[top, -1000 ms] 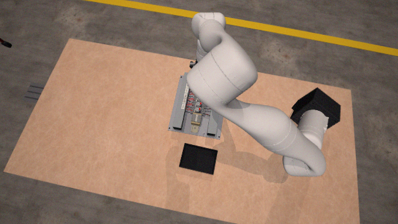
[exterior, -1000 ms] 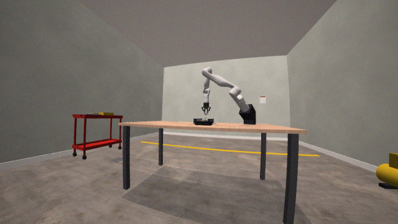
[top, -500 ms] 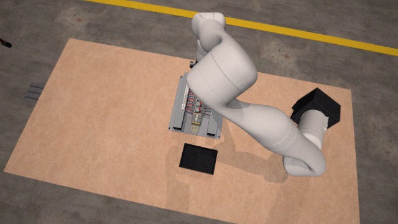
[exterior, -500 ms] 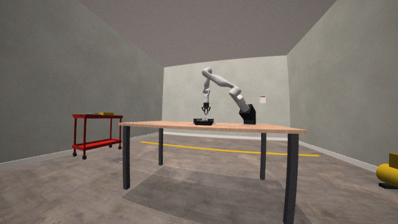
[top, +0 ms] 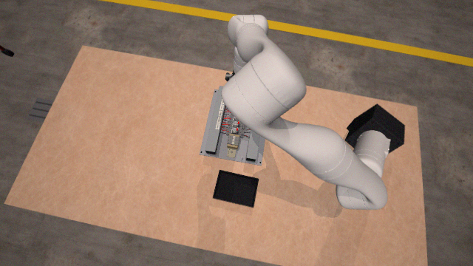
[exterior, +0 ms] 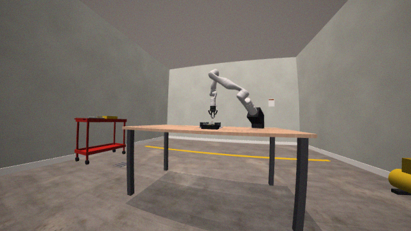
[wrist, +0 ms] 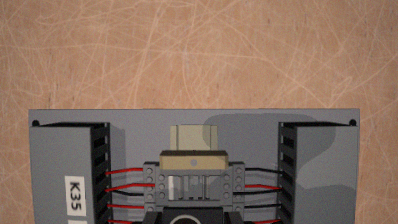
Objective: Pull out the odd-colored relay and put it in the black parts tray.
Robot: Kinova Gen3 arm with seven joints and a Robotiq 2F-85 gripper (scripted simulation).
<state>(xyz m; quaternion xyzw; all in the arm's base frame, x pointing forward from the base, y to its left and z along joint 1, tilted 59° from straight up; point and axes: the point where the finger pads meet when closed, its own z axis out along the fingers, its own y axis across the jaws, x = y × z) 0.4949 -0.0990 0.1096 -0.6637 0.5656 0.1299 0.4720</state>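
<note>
My gripper is now 10 mm above the dark relay. From my hand the other things lie so: grey relay panel (40 mm behind, 100 mm to the left, 110 mm below); black parts tray (170 mm behind, 340 mm to the left, 120 mm below).
</note>
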